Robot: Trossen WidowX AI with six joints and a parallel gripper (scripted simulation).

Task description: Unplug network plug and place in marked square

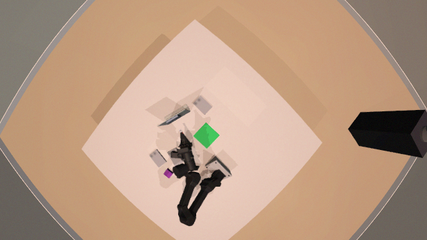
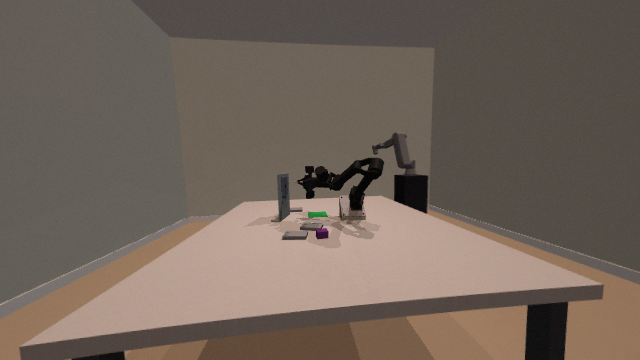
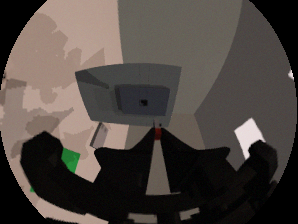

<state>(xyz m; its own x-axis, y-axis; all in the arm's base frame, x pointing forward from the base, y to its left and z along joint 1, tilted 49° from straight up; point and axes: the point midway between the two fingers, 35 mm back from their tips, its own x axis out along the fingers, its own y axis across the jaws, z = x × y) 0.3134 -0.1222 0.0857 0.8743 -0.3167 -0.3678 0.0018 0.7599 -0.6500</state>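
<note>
Right now my gripper tip is 22 cm above the green marked square, 11 cm past it and 7 cm to the left of it. Also, from my gripper tip: grey upright panel (10 cm below, 9 cm ahead, 2 cm to the right); then network plug (right at my gripper tip).
</note>
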